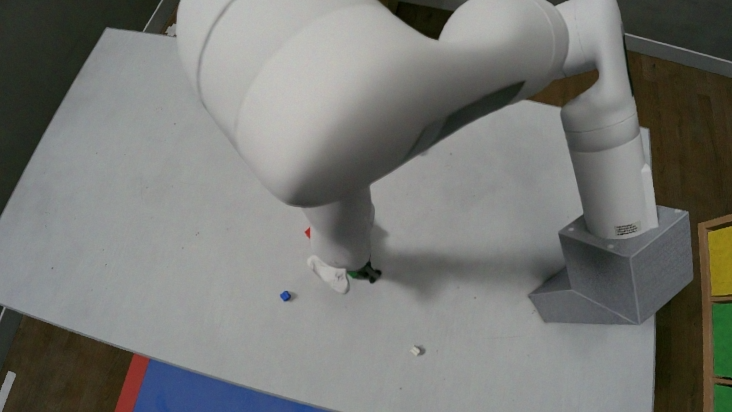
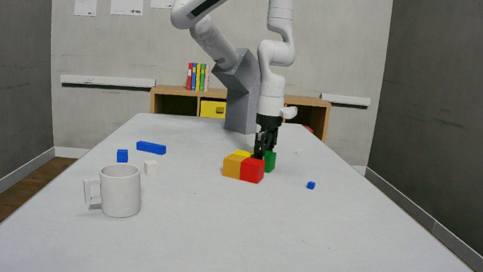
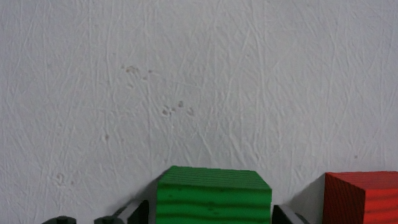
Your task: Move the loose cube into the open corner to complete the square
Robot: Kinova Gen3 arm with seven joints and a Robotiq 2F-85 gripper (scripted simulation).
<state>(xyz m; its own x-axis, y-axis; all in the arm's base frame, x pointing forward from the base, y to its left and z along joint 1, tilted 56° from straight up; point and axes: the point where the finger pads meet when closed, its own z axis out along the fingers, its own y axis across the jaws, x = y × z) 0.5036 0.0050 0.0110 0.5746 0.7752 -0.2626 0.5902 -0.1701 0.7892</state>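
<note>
Right now my hand is right at the green cube. Round my hand: yellow cube (7 cm to the right); red cube (7 cm ahead, 7 cm to the right); orange cube (4 cm ahead, 10 cm to the right).
</note>
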